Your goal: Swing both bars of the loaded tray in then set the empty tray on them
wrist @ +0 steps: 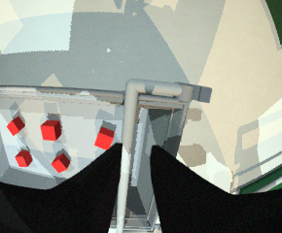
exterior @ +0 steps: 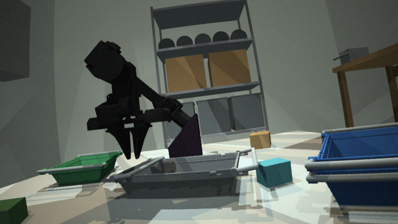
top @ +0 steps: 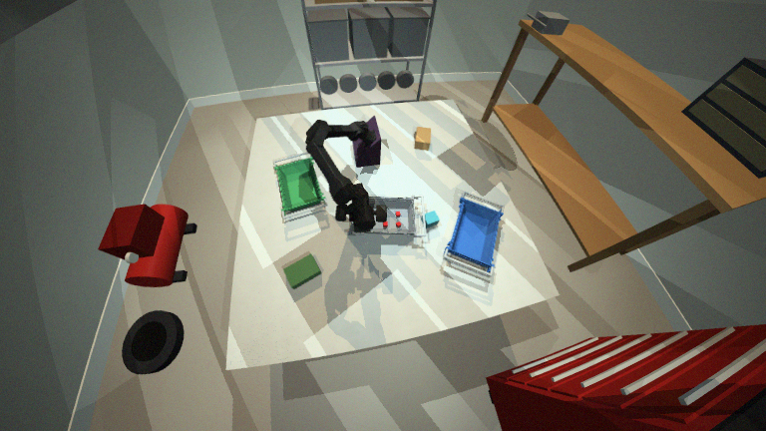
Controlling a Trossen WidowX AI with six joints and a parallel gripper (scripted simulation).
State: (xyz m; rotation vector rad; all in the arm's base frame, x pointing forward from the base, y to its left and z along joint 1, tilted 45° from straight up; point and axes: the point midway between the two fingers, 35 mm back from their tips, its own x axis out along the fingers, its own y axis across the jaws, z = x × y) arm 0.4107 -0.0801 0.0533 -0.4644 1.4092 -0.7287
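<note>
My gripper tip is 300 mm to the right of the teal block and 70 mm above it. Round my gripper tip: green block 260 mm to the right, 140 mm ahead, 70 mm below; then green tray 270 mm to the right, 260 mm behind, 40 mm below; then orange block 490 mm behind, 400 mm to the left, 60 mm below.
</note>
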